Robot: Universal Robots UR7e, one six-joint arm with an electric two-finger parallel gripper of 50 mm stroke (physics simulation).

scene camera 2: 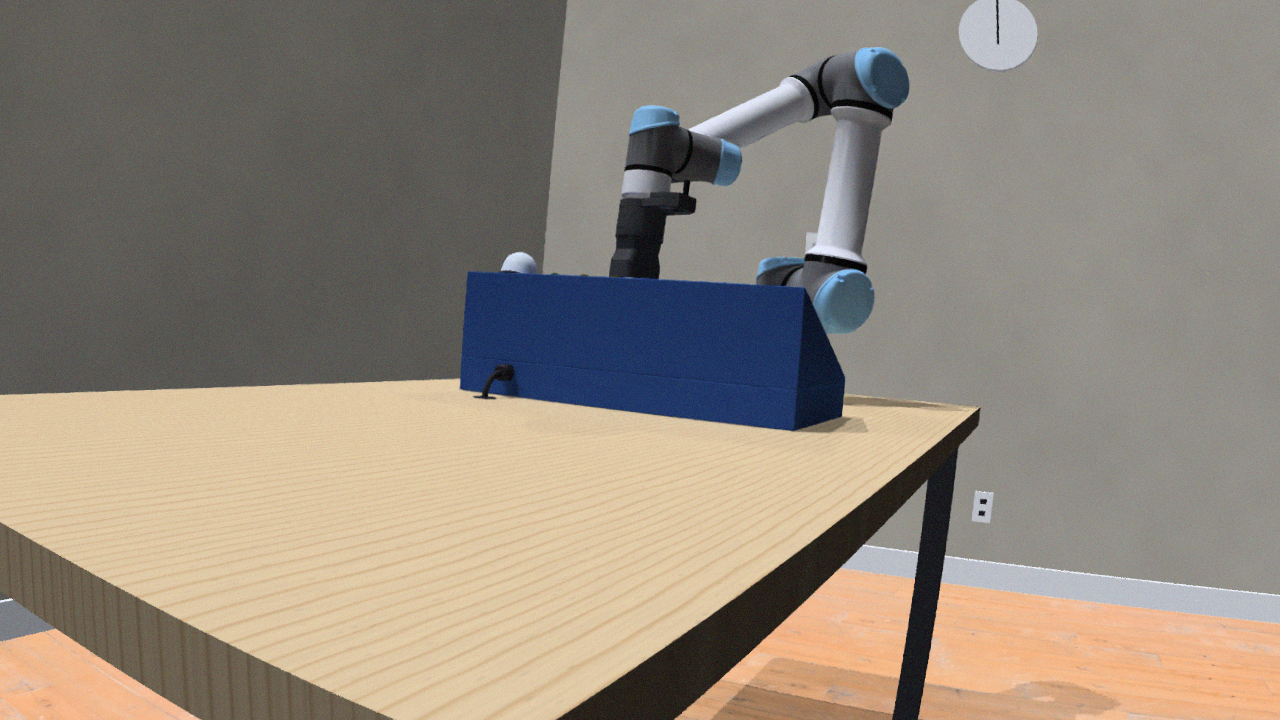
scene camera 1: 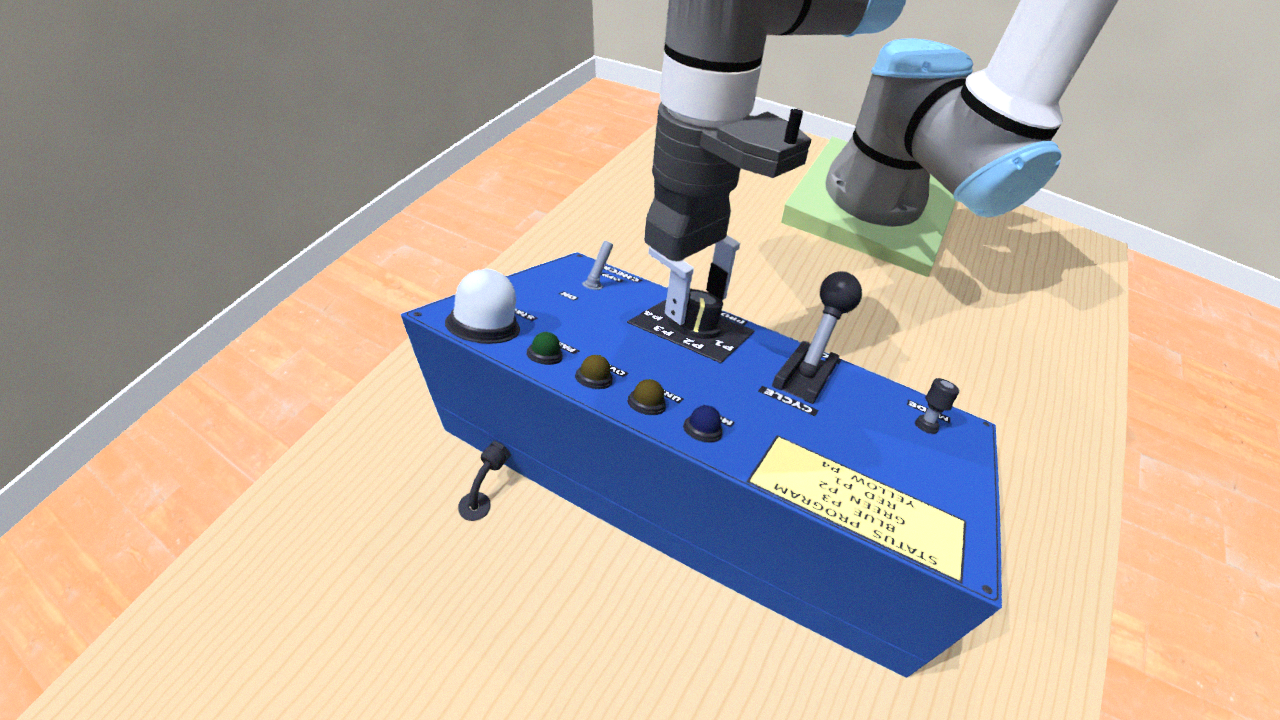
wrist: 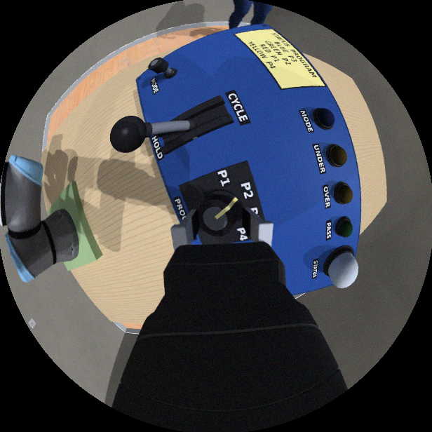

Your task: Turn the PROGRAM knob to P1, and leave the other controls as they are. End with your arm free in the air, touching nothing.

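Frame: origin at the arm's base, x back, y right, z up, level; millimetres.
Where they show: gripper, between the fingertips: [scene camera 1: 696,305]; arm's base, origin of its link: [scene camera 1: 874,193].
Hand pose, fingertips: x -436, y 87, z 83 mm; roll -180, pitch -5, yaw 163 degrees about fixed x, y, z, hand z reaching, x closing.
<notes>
Things, the pixels of their top centre, and the offset from my fingertips. "spot": a spot on its surface instead. Level surfaces: height alone.
- PROGRAM knob, centre of its top: [scene camera 1: 700,294] dx +2, dy -2, dz +15 mm
- black plate, height of its surface: dz -16 mm
- P2 label, a spot on its surface: [scene camera 1: 691,342] spot: dx -41, dy -16, dz -6 mm
- CYCLE lever, centre of its top: [scene camera 1: 845,276] dx +58, dy -123, dz +51 mm
- MODE knob, centre of its top: [scene camera 1: 948,384] dx +7, dy -242, dz +22 mm
- small toggle, centre of its top: [scene camera 1: 600,248] dx +11, dy +118, dz +15 mm
- white STATUS dome, a spot on its surface: [scene camera 1: 485,300] spot: dx -160, dy +114, dz +83 mm
The PROGRAM knob [scene camera 1: 706,316] [wrist: 214,221] is a black round knob on a black plate [scene camera 1: 731,347] [wrist: 192,189] with white labels P1 to P4. Its yellow pointer line [scene camera 1: 699,315] [wrist: 227,208] points toward the P2 label [scene camera 1: 691,342] [wrist: 247,190]. My gripper [scene camera 1: 698,302] [wrist: 220,217] is open, pointing down, with its fingers low on two opposite sides of the knob. I cannot tell whether either finger touches it. The P3 label is partly hidden by a finger in the wrist view. In scene camera 2 the fingers and knob are hidden behind the blue box [scene camera 2: 626,349].
The CYCLE lever [scene camera 1: 839,293] [wrist: 128,134] stands tall beside the knob plate. The MODE knob [scene camera 1: 940,394] [wrist: 159,65] is farther along. A small toggle [scene camera 1: 600,262], four lamps in a row and the white STATUS dome [scene camera 1: 485,300] [wrist: 343,270] are also on the panel.
</notes>
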